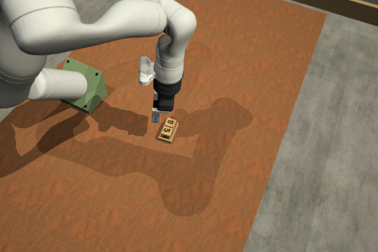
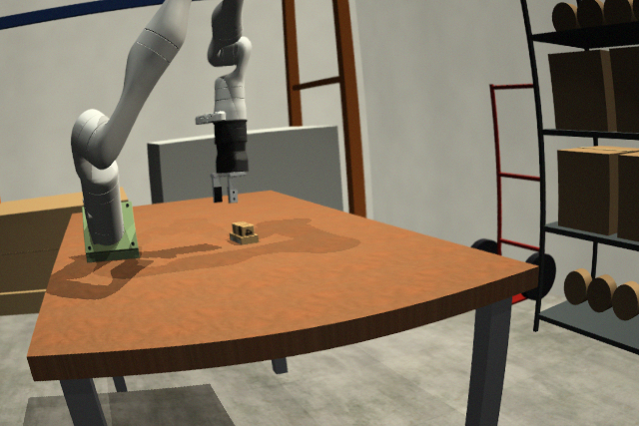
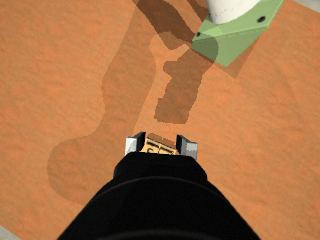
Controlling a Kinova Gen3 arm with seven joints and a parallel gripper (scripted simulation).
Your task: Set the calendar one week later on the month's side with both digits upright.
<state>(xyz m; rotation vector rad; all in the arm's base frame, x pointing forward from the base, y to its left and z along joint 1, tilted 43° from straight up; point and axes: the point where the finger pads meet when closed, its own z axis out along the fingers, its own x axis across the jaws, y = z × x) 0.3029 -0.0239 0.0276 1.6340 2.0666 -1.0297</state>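
The wooden calendar tray lies 100 mm below my hand, 40 mm ahead of it and 10 mm to the left of it.
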